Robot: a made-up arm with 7 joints.
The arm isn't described. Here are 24 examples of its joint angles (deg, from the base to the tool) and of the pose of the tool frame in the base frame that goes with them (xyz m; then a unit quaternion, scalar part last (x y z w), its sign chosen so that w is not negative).
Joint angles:
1: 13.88 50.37 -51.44 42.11 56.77 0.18 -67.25
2: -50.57 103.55 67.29 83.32 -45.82 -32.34 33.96
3: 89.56 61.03 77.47 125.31 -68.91 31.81 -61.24
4: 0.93 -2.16 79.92 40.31 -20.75 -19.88 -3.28
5: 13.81 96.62 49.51 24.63 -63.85 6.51 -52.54
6: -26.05 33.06 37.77 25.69 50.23 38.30 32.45
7: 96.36 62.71 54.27 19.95 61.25 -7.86 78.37
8: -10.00 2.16 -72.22 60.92 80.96 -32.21 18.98
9: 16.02 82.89 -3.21 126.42 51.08 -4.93 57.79
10: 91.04 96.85 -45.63 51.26 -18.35 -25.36 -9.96
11: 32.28 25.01 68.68 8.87 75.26 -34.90 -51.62
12: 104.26 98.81 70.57 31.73 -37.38 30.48 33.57
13: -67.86 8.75 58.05 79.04 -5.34 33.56 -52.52
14: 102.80 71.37 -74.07 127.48 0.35 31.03 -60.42
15: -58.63 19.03 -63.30 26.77 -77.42 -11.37 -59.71
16: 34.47 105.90 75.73 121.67 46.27 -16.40 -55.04
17: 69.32 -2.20 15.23 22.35 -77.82 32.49 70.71
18: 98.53 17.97 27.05 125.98 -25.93 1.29 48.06
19: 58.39 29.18 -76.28 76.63 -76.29 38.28 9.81
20: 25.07 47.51 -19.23 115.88 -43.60 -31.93 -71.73
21: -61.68 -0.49 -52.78 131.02 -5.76 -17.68 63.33
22: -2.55 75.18 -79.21 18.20 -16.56 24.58 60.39
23: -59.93 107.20 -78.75 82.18 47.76 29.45 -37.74
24: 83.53 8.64 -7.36 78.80 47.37 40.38 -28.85
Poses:
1: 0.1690 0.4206 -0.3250 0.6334 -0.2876 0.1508 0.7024
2: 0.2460 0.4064 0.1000 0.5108 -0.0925 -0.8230 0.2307
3: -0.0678 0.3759 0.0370 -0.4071 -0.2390 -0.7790 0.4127
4: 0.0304 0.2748 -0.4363 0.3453 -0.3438 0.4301 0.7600
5: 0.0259 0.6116 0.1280 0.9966 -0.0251 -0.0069 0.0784
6: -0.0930 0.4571 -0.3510 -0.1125 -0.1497 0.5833 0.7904
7: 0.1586 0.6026 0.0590 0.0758 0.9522 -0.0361 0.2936
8: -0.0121 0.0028 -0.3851 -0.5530 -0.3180 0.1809 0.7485
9: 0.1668 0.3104 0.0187 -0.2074 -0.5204 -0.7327 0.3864
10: 0.0638 0.5747 0.1135 0.7958 -0.4754 -0.2166 0.3063
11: 0.2347 0.3891 -0.3499 0.1170 0.0340 0.9913 0.0506
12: -0.1736 0.5893 -0.0069 0.2153 -0.7193 0.6193 0.2294
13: -0.2231 0.3774 -0.2063 0.7900 0.2158 0.0864 0.5674
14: 0.1819 0.2516 0.0873 -0.5441 0.8367 0.0488 0.0391
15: -0.3718 0.2313 -0.2755 -0.2502 -0.3566 -0.7390 0.5140
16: -0.0827 0.2739 0.1969 -0.1574 0.8337 -0.0268 0.5287
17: 0.4626 0.1627 -0.0938 -0.0506 -0.1983 -0.4142 0.8869
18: 0.0997 0.2796 0.1651 -0.4934 0.8537 0.0771 0.1479
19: 0.3457 0.1473 -0.1569 0.6873 -0.3837 -0.5941 0.1654
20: 0.2306 0.2552 -0.0799 -0.2472 0.9485 0.0628 0.1880
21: -0.0775 0.0350 -0.1486 -0.6865 -0.5862 -0.2681 0.3365
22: 0.0040 0.5989 -0.1819 0.1559 0.6967 -0.2725 0.6451
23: -0.0680 0.5087 -0.0854 0.3376 0.4605 -0.5876 0.5734
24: 0.3359 0.1817 0.1636 -0.1771 -0.8159 0.1019 0.5409
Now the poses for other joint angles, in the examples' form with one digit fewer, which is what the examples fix.
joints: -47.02 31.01 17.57 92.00 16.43 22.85 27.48
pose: -0.011 0.351 -0.278 -0.050 -0.232 -0.093 0.967
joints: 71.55 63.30 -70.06 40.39 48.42 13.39 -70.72
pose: 0.305 0.489 -0.054 0.732 -0.427 0.275 0.454
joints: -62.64 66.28 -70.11 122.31 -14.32 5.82 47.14
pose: -0.165 0.245 -0.152 -0.701 0.129 -0.534 0.455
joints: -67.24 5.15 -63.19 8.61 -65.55 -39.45 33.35
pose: -0.437 0.176 -0.198 -0.803 0.226 -0.512 0.205
